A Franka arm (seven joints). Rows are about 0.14 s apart.
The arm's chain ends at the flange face. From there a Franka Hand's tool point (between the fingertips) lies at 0.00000 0.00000 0.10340 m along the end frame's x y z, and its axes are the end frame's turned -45 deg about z.
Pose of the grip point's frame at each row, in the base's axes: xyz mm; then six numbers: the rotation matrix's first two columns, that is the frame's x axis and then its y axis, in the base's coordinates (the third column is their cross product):
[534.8, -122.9, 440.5, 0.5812, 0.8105, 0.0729, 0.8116, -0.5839, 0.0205]
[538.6, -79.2, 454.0, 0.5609, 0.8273, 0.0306, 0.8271, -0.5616, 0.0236]
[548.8, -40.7, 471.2, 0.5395, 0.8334, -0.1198, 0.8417, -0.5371, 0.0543]
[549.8, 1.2, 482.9, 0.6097, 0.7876, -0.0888, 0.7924, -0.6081, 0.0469]
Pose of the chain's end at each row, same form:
[528.7, -127.8, 543.6, 0.9849, 0.1602, 0.0660, 0.1629, -0.9860, -0.0371]
[534.8, -80.4, 557.3, 0.9815, 0.1879, 0.0383, 0.1882, -0.9821, -0.0049]
[550.8, -27.2, 573.7, 0.9767, 0.2095, -0.0463, 0.2137, -0.9691, 0.1231]
[551.6, 11.4, 585.8, 0.9914, 0.1269, -0.0296, 0.1292, -0.9869, 0.0960]

